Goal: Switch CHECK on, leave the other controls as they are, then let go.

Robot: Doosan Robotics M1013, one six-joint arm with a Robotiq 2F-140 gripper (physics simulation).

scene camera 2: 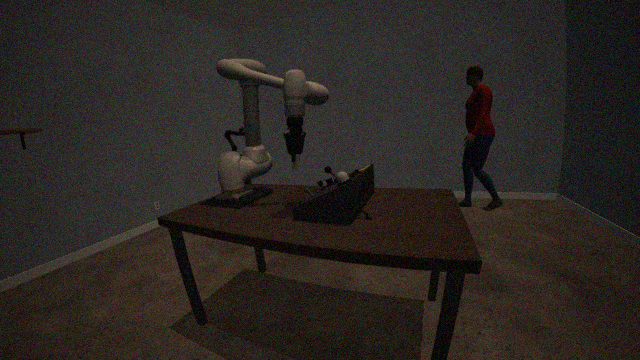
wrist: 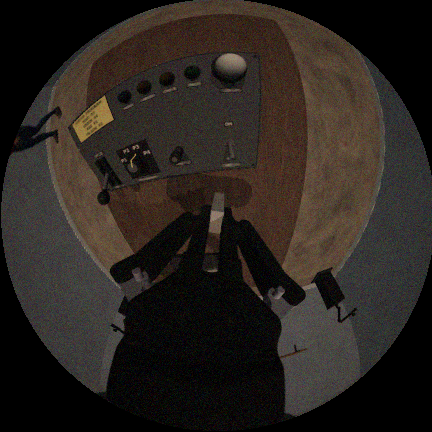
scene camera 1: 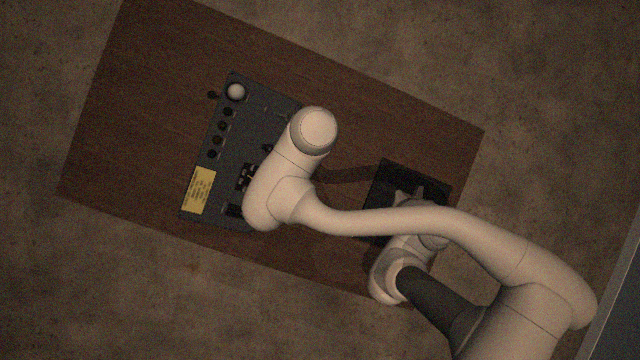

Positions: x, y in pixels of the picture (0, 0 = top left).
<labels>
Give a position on a dark sloped control panel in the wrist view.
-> At 197, 103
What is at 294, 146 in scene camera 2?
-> My gripper.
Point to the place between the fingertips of my gripper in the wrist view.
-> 217, 200
</labels>
